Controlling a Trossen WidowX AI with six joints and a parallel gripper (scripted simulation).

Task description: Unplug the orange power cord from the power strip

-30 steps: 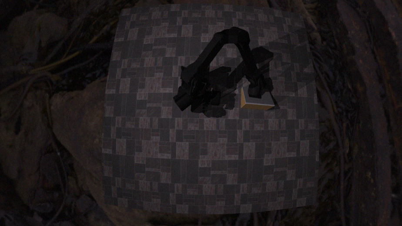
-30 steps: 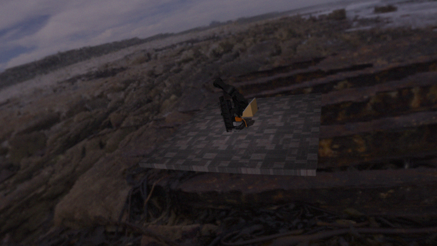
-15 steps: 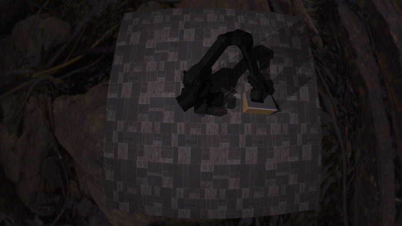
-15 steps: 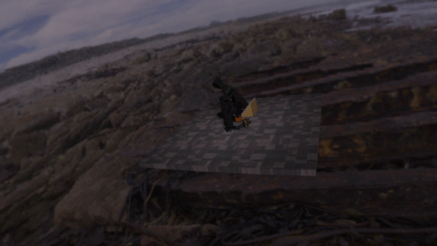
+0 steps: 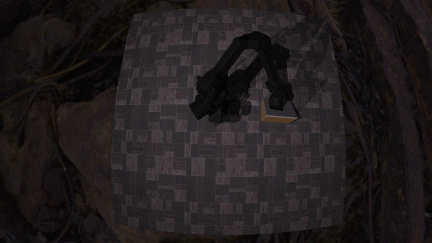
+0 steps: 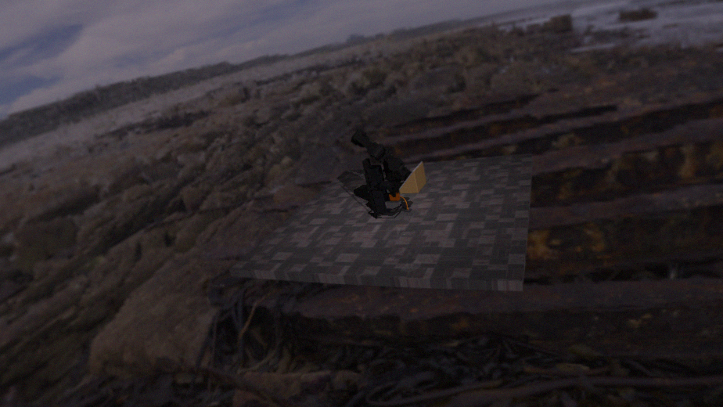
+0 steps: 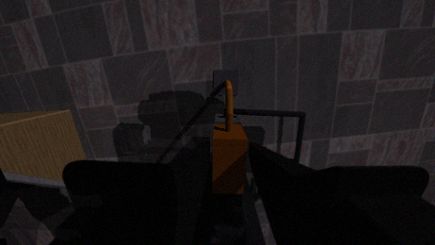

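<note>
Now: gripper tip 30 mm to the left of the orange plug.
</note>
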